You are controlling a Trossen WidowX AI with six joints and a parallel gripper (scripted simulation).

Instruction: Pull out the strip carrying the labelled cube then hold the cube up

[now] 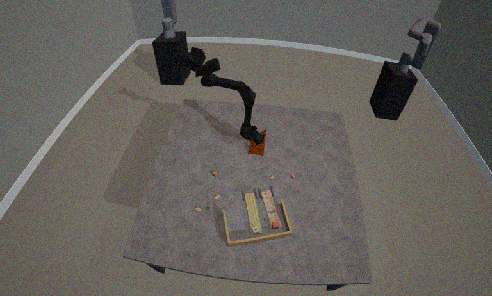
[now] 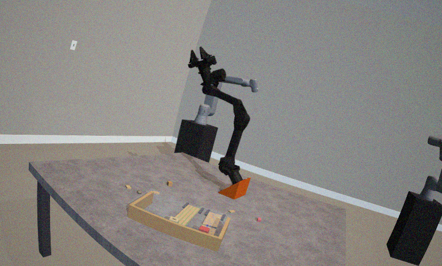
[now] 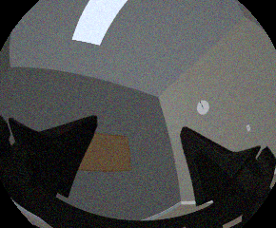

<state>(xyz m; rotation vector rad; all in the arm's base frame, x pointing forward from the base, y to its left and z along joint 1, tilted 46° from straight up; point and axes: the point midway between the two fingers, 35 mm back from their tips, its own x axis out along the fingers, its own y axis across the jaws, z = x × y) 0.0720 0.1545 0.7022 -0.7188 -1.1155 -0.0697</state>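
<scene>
Now: the blue-speckled strip 700 mm below my gripper tip, 500 mm to the left of it and 300 mm ahead of it.
</scene>
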